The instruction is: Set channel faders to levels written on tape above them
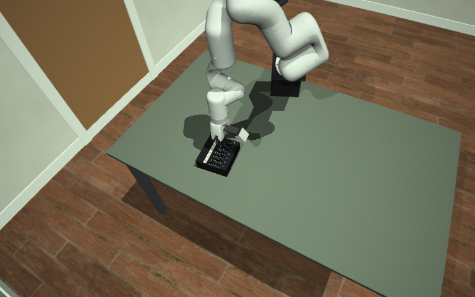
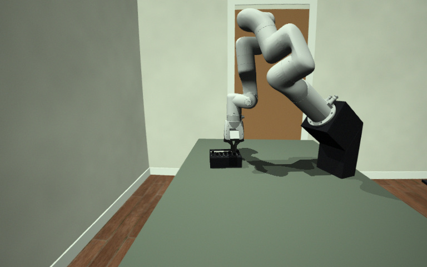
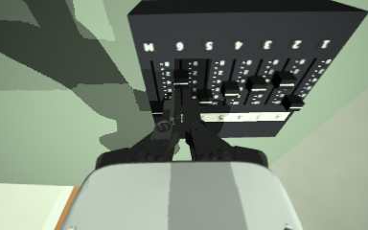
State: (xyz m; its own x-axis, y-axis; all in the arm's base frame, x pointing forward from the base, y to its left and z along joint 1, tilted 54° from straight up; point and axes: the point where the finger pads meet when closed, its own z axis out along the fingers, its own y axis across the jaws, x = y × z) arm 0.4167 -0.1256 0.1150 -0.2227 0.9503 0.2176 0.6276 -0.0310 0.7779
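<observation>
Right now the channel 6 cap is 20 mm to the left of my hand, 20 mm below it and 10 mm behind it. The rest, counted from my hand: master cap 20 mm to the right, 20 mm below, 20 mm behind.
</observation>
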